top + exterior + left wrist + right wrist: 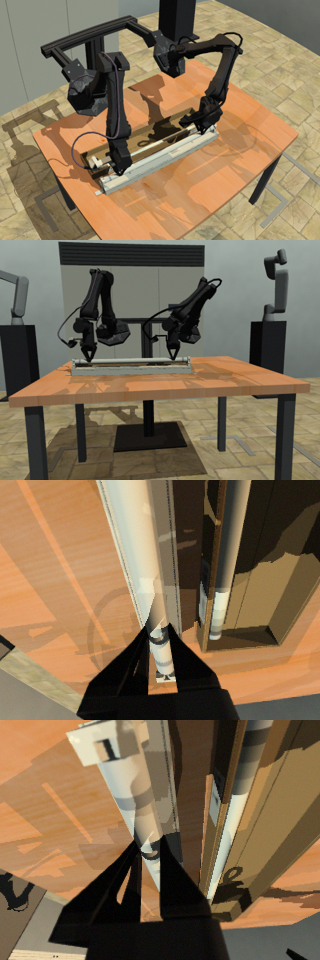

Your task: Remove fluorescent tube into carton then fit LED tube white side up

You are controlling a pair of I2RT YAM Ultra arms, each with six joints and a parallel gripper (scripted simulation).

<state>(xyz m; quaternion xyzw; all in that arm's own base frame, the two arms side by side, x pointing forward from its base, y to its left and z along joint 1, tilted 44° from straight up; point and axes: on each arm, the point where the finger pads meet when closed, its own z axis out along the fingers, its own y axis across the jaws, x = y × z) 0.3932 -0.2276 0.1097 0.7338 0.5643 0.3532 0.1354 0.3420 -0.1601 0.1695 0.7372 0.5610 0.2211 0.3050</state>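
Now: the light fixture 22 cm to the left of my right hand, 2 cm below it and 2 cm ahead of it.
My left gripper is now 20 mm past the light fixture, 220 mm to the left of it and 20 mm above it.
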